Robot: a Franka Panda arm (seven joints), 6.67 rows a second.
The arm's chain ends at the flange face. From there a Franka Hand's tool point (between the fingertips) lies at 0.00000 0.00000 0.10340 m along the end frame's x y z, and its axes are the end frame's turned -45 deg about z.
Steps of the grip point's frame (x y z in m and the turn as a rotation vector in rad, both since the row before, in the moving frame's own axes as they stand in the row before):
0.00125 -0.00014 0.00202 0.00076 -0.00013 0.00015
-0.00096 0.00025 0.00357 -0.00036 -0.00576 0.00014
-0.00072 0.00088 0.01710 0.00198 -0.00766 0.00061
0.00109 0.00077 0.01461 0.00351 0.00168 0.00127
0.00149 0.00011 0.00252 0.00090 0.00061 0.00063
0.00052 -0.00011 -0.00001 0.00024 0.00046 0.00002
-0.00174 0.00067 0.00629 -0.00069 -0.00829 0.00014
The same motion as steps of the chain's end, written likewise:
0.00085 -0.00094 0.00202 0.00045 -0.00063 0.00015
-0.00011 0.00041 0.00357 -0.00433 -0.00382 0.00014
0.00082 0.00072 0.01710 -0.00402 -0.00682 0.00061
0.00145 0.00015 0.01461 0.00367 -0.00129 0.00127
0.00115 -0.00087 0.00252 0.00107 -0.00021 0.00063
0.00027 -0.00039 -0.00001 0.00049 0.00016 0.00002
-0.00020 0.00105 0.00629 -0.00635 -0.00537 0.00014

